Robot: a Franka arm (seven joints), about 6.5 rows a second.
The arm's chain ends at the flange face. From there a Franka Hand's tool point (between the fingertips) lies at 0.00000 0.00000 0.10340 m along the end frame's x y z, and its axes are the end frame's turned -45 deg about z.
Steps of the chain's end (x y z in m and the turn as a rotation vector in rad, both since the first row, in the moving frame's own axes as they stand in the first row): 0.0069, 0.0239, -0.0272, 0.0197, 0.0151, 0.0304; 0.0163, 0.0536, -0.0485, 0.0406, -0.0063, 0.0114; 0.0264, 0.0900, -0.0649, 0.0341, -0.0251, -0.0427; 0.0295, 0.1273, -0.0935, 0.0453, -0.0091, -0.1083; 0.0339, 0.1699, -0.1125, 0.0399, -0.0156, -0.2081; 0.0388, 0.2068, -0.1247, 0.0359, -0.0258, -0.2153
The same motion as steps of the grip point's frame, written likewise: -0.0095, 0.0215, -0.0272, 0.0033, 0.0246, 0.0304; -0.0238, 0.0460, -0.0486, 0.0332, 0.0243, 0.0114; -0.0444, 0.0780, -0.0650, 0.0419, 0.0064, -0.0427; -0.0667, 0.1068, -0.0936, 0.0385, 0.0256, -0.1083; -0.0948, 0.1399, -0.1126, 0.0392, 0.0172, -0.2081; -0.1185, 0.1691, -0.1248, 0.0436, 0.0071, -0.2153
